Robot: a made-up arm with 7 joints.
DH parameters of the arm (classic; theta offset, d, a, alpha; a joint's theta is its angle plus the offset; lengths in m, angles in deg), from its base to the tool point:
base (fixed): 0 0 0 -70
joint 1: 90 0 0 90
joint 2: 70 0 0 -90
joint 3: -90 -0.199 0.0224 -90
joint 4: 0 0 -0.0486 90
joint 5: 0 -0.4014 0 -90
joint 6: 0 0 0 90
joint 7: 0 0 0 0
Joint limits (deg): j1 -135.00..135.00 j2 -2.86..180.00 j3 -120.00..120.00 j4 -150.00..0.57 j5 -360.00..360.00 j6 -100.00..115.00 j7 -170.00..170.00
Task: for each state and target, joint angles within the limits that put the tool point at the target. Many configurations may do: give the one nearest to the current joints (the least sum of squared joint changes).
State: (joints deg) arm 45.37 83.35 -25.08 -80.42 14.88 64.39 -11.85
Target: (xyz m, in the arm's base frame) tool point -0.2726 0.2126 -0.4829
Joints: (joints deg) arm 44.38 37.41 -38.24 -36.28 14.88 64.39 -11.85
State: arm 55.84 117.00 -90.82 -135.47 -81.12 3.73 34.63
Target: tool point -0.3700 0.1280 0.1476
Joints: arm 78.15 123.86 -114.33 -113.47 -81.12 3.73 34.63
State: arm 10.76 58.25 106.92 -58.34 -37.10 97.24 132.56
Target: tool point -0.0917 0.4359 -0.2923
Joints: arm -3.53 10.26 107.38 -73.61 -37.10 97.24 132.56
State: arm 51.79 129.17 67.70 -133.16 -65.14 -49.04 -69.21
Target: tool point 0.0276 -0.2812 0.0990
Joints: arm 27.09 138.55 102.89 -148.05 -65.14 -49.04 -69.21
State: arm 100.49 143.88 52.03 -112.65 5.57 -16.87 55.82
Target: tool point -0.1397 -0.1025 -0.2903
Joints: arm 132.03 166.94 35.71 -136.79 5.57 -16.87 55.82
